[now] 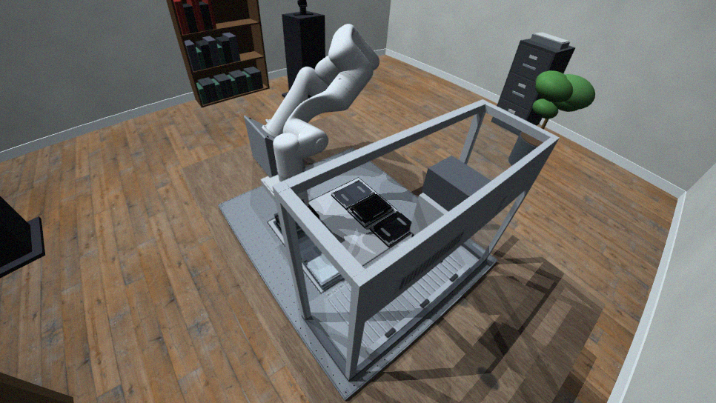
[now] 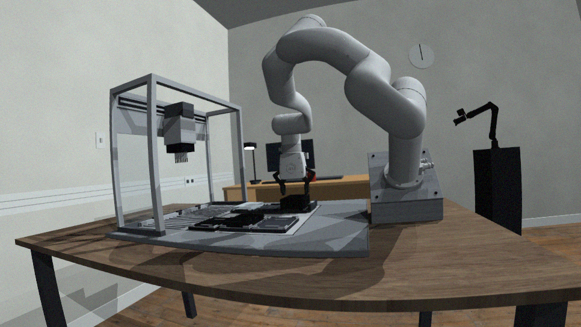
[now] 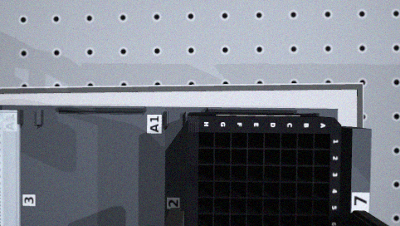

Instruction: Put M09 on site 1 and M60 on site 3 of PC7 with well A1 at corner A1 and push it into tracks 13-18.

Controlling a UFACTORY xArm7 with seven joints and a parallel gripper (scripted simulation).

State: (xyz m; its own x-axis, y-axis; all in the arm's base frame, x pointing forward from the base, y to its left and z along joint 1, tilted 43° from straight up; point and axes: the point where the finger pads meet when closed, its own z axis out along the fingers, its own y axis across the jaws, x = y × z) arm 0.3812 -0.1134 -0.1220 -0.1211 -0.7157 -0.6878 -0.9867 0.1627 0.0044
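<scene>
Right now the deep-well block M09 is 4 cm below my hand. From my hand the other things lie so: nest S1: 25 cm to the left, 6 cm below, 2 cm ahead; then plate M60: 20 cm ahead, 5 cm below, 2 cm to the right; then carrier PC7: 10 cm ahead, 5 cm below, 1 cm to the right.
</scene>
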